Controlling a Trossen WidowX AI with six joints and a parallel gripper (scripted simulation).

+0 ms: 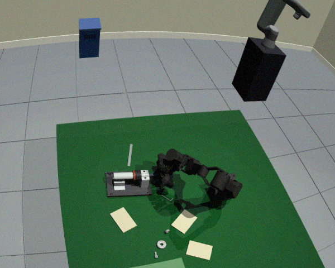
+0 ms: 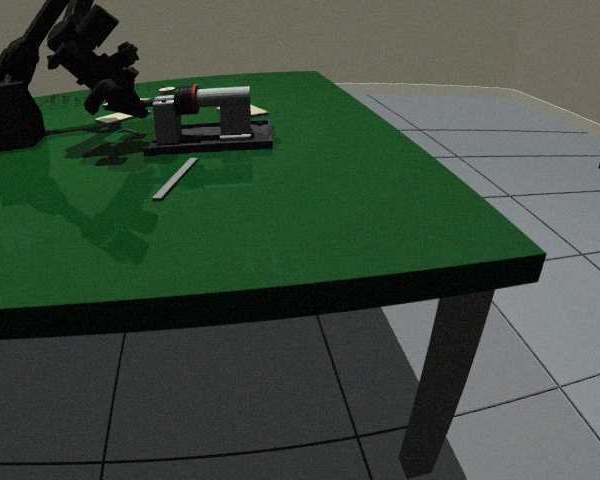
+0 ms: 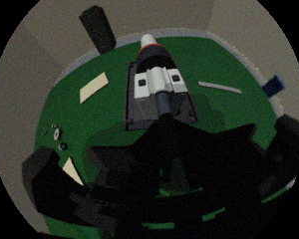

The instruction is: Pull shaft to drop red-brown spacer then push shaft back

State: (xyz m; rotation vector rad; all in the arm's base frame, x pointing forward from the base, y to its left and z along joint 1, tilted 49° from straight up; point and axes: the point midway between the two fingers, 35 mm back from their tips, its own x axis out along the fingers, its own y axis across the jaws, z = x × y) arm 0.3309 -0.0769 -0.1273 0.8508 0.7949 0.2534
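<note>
The black spacer is 8 cm ahead of my gripper tip, 1 cm to the right of it and 2 cm above it. Round my gripper tip: grey bar: 7 cm ahead, 20 cm to the right, 5 cm below; nut: 30 cm to the left, 4 cm below; red-brown spacer: 10 cm ahead, 1 cm to the right, 2 cm above.
</note>
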